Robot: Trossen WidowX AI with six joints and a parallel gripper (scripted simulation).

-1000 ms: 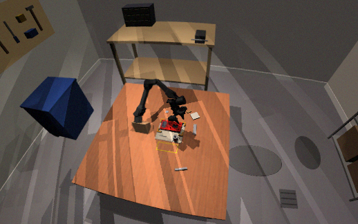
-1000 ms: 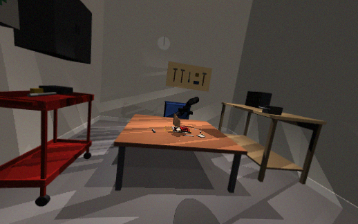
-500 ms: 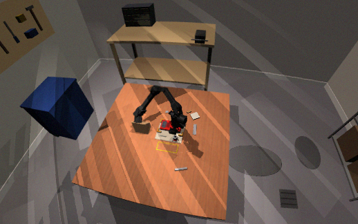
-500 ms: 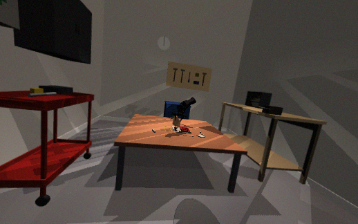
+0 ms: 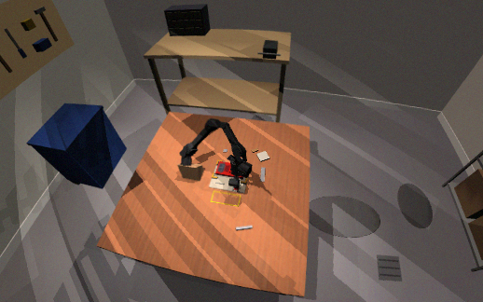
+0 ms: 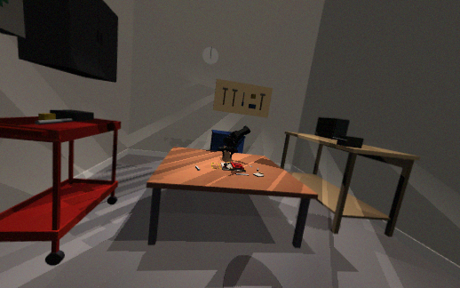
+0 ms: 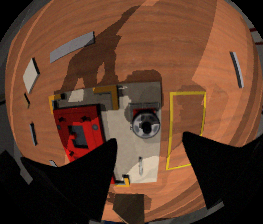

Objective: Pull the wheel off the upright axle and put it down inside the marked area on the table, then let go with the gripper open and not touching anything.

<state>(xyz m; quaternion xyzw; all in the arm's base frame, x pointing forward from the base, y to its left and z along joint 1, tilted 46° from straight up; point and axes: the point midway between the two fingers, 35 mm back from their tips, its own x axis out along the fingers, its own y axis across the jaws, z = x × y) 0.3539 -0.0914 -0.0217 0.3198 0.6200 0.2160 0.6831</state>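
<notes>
Right now my gripper tip is 10 mm past the dark round wheel and 70 mm above it. Also, from my gripper tip: grey base plate 60 mm behind, 100 mm to the left, 90 mm below; then white card 160 mm ahead, 280 mm to the left, 100 mm below.
</notes>
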